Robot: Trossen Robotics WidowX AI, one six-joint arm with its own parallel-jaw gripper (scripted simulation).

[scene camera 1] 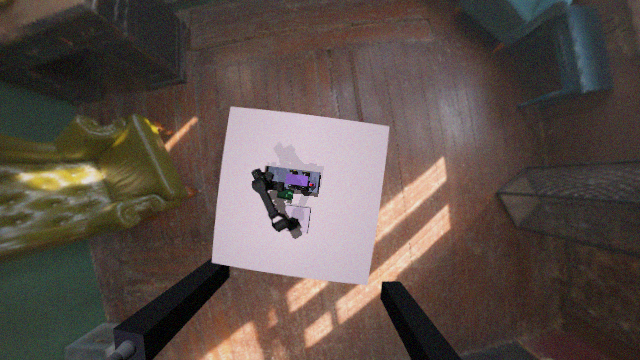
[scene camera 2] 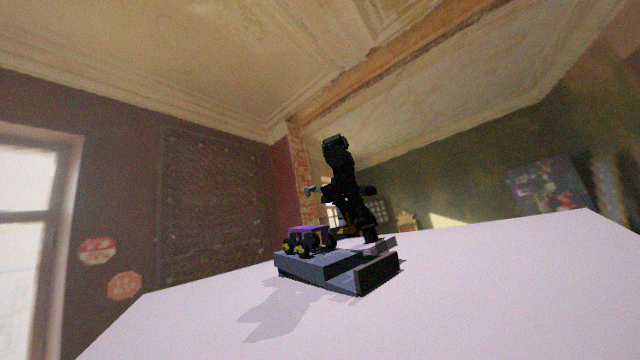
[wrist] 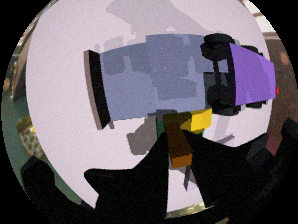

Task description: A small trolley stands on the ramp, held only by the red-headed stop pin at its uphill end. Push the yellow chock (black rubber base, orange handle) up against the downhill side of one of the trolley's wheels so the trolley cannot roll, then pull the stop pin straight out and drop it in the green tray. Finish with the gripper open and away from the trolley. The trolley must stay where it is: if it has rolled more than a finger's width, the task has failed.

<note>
My gripper (scene camera 2: 350,223) holds a yellow chock. Further things: a dark end plate (scene camera 2: 368,275) and a grey ramp (wrist: 128,86).
My gripper is seen too in the wrist view (wrist: 173,135). The dark end plate is seen too in the wrist view (wrist: 97,99).
</note>
